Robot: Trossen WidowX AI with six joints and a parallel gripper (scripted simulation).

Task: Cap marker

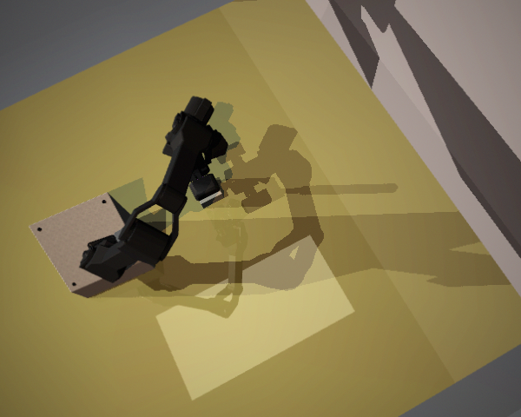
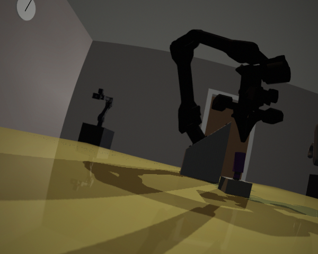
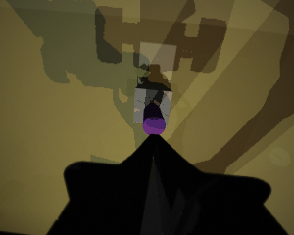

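Now: the purple cap 5 cm below my gripper tip. The rest, counted from my gripper tip: grey holder block 11 cm below; dark marker 6 cm below.
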